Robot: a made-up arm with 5 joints.
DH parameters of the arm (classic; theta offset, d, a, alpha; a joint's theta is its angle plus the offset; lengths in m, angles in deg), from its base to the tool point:
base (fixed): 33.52 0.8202 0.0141 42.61
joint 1: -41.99 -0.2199 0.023 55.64
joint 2: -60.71 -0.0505 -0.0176 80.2
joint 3: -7.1 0.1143 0.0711 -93
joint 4: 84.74 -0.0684 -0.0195 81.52
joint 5: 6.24 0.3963 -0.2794 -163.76
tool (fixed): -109.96 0.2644 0 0
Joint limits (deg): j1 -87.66..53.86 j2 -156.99..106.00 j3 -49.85..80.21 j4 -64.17..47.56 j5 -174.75..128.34
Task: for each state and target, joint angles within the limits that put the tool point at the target. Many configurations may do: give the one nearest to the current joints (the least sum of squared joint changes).
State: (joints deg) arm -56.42 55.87 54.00 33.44 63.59
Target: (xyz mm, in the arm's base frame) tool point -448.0 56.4 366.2
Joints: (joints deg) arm -81.97 48.68 48.78 12.99 47.98
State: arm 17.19 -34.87 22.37 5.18 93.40
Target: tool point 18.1 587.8 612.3
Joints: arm -38.45 -41.78 -20.64 15.20 101.87
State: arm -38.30 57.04 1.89 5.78 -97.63
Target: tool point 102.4 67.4 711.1
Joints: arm -22.76 68.55 -3.93 25.53 -132.50
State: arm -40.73 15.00 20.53 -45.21 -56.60
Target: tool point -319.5 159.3 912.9
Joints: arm -33.93 -16.54 32.40 -34.42 -29.53
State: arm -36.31 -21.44 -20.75 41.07 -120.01
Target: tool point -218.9 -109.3 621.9
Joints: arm -12.03 -18.00 27.08 27.62 -65.92
